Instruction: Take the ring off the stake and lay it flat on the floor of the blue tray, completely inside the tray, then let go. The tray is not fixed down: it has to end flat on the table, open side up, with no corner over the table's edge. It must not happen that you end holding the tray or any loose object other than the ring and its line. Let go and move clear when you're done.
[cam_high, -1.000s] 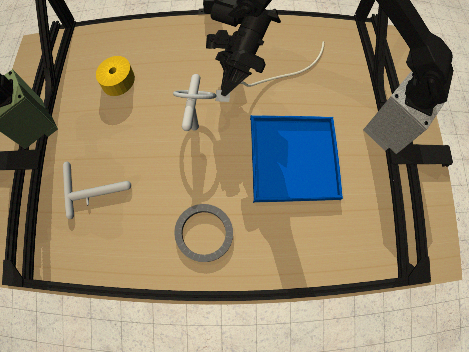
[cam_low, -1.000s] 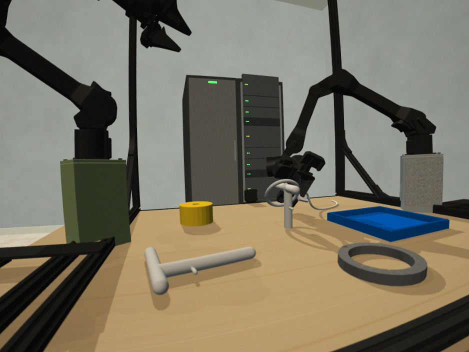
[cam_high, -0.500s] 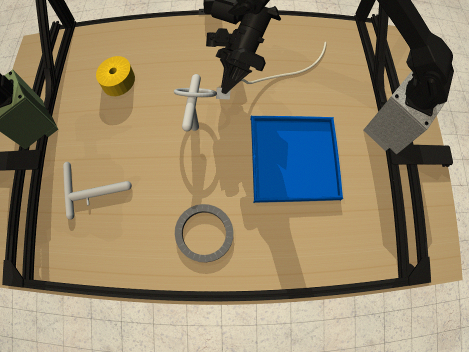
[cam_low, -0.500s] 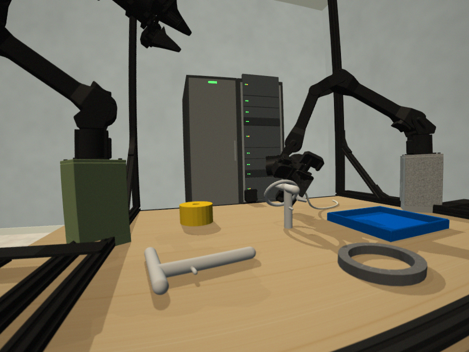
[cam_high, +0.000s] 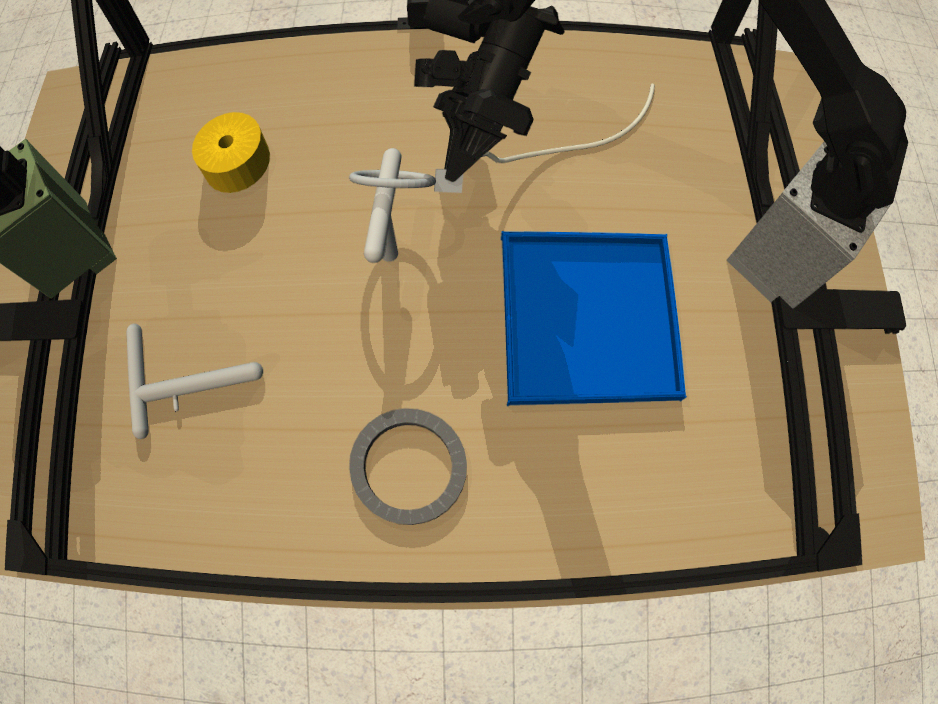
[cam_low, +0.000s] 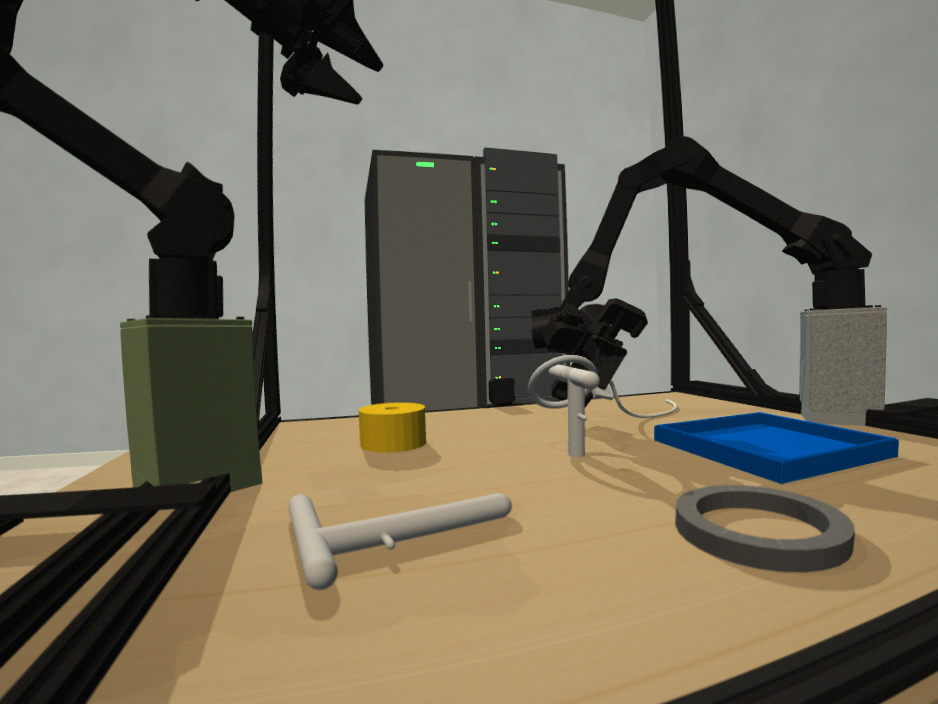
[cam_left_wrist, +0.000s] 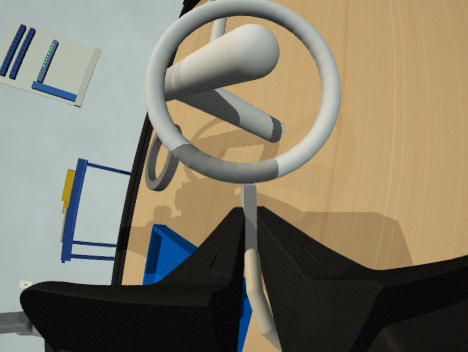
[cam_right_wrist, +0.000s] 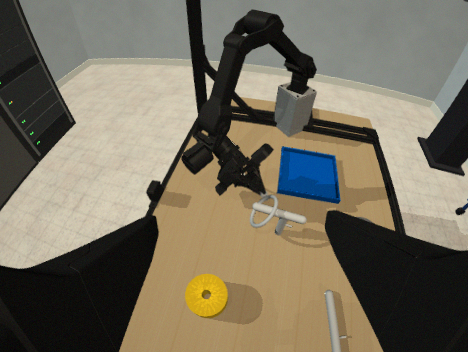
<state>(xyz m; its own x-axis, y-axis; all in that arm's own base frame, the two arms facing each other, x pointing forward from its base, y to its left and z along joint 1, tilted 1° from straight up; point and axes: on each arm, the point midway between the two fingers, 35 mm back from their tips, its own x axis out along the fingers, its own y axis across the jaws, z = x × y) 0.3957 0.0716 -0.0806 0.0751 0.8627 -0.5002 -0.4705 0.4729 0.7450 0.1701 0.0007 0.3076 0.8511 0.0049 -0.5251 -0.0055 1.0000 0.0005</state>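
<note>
Right now my left hand is 16 cm short of the blue tray, 15 cm to the right of it and 7 cm above it. The rest, counted from my left hand: yellow cylinder: 29 cm to the right, 6 cm below, 5 cm behind; t-shaped peg: 33 cm to the right, 25 cm ahead, 7 cm below.
</note>
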